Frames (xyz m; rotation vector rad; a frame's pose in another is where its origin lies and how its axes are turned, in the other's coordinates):
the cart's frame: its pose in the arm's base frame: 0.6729 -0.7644 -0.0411 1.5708 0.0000 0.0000
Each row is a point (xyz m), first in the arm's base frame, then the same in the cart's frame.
Working: the arm's base frame: its pose in the cart's frame: -0.6729 0.0411 -0.7644 -1.5708 0.0000 0.0000

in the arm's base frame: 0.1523 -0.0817 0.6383
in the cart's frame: -0.5206 0.6794 -0.6827
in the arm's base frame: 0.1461 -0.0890 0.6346
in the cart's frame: -0.5268 0.6757 -0.6754
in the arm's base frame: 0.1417 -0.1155 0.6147
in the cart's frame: -0.5312 0.6558 -0.6489
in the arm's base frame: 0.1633 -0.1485 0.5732
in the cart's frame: -0.5096 0.6143 -0.6159
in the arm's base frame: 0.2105 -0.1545 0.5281
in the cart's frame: -0.4624 0.5692 -0.6099
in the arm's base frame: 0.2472 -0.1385 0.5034
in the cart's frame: -0.4257 0.5445 -0.6259
